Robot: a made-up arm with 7 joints. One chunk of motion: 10 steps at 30 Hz.
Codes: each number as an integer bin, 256 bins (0 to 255) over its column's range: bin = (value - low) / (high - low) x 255, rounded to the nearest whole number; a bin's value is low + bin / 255 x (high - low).
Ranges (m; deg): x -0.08..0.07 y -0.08..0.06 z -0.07..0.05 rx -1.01..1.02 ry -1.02..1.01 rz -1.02..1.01
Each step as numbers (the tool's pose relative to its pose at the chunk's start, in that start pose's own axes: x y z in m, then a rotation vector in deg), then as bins.
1 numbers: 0.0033 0.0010 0.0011 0.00 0.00 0.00
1 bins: 142 148 151 127 128 128
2 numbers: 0.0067 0.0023 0.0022 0.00 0.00 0.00
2 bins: 147 150 153 127 128 128
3 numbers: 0.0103 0.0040 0.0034 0.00 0.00 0.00
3 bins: 154 153 156 127 128 128
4 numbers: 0.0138 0.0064 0.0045 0.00 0.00 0.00
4 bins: 159 157 158 127 128 128
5 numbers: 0.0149 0.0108 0.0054 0.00 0.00 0.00
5 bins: 161 165 160 127 128 128
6 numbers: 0.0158 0.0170 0.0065 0.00 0.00 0.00
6 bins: 163 177 163 127 128 128
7 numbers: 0.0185 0.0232 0.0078 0.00 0.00 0.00
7 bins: 167 188 165 127 128 128
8 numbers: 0.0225 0.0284 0.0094 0.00 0.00 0.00
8 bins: 174 197 169 127 128 128
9 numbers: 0.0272 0.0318 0.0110 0.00 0.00 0.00
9 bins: 182 204 172 127 128 128
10 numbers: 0.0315 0.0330 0.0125 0.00 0.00 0.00
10 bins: 190 206 175 127 128 128
